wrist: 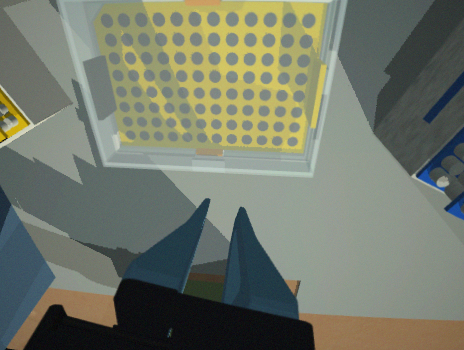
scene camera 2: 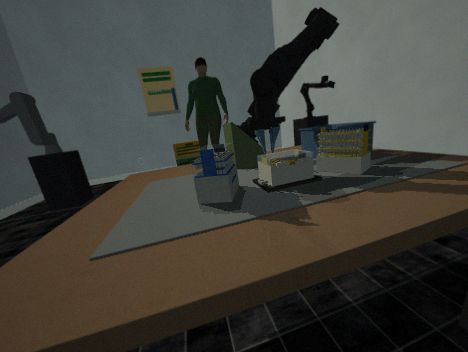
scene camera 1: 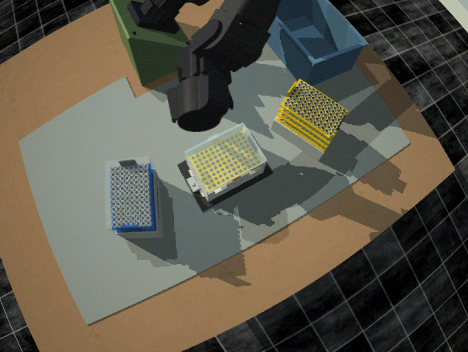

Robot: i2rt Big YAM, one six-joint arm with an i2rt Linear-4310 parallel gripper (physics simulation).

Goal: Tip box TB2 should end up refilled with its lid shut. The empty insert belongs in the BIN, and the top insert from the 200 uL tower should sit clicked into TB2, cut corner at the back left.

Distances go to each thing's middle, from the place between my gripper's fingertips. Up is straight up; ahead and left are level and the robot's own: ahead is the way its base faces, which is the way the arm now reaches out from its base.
Scene:
Right now my hand is 12 cm past the blue bin (scene camera 1: 314,48), 33 cm to the right of it and 1 cm above it.

